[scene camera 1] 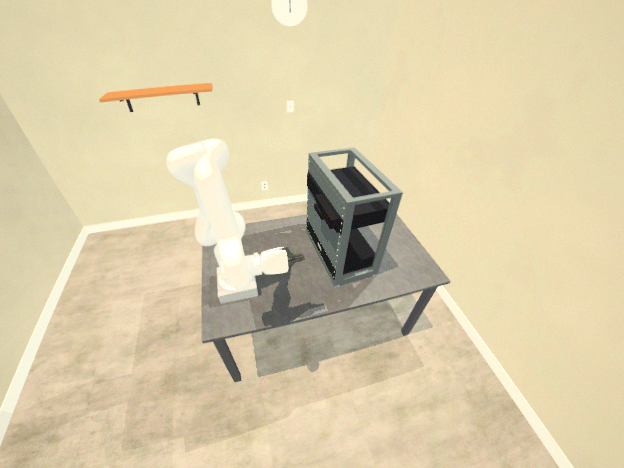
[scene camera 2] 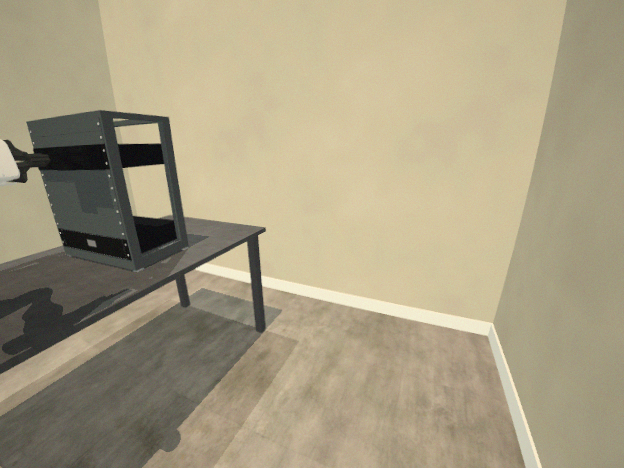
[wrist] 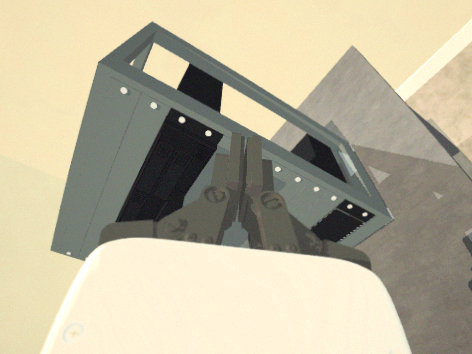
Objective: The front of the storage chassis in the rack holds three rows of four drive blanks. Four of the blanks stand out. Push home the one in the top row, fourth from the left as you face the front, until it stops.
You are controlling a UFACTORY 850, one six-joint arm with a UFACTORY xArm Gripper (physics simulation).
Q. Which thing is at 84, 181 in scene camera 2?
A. A grey rack.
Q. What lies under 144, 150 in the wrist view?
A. A grey rack.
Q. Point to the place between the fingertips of my gripper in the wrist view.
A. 242, 154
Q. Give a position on a grey rack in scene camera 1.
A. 339, 201
